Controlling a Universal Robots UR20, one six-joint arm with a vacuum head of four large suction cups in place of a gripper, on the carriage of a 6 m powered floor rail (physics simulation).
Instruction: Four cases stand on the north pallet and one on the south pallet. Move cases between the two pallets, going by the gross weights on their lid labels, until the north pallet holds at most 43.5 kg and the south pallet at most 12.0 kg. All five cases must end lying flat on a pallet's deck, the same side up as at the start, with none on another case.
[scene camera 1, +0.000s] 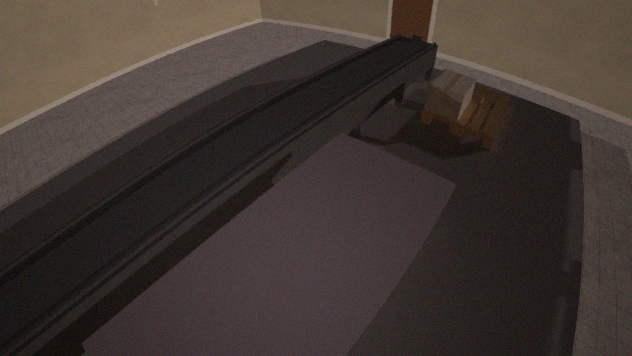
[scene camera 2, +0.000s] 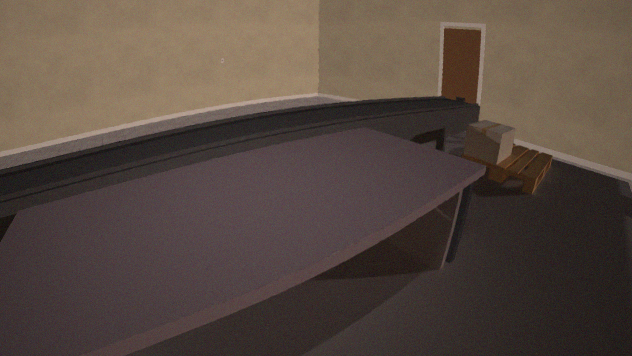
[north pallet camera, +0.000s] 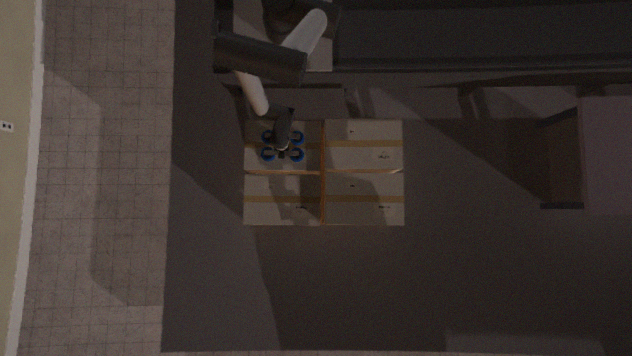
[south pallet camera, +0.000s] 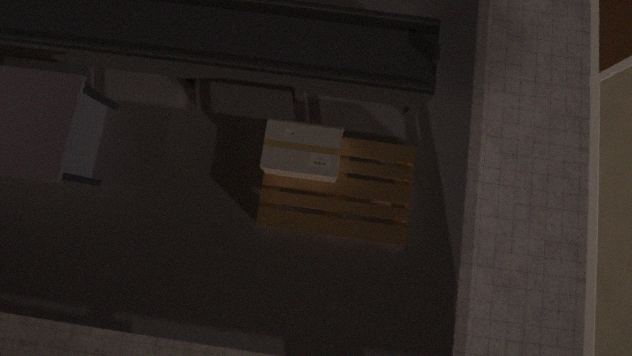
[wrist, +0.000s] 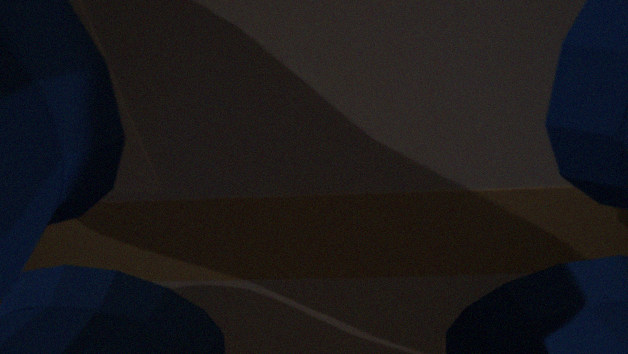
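Note:
My suction head, with blue cups, is over the lid of the upper-left case in the north pallet camera. That case sits level beside the others. I see no sign of it being held; whether the cups touch the lid is unclear. An upper-right case, a lower-left case and a lower-right case stand on the north pallet. The south case lies flat at the upper left of the south pallet. Label weights are unreadable.
The dark floor rail runs along the upper side of both pallets. A long table stands between them. My arm reaches down from the rail.

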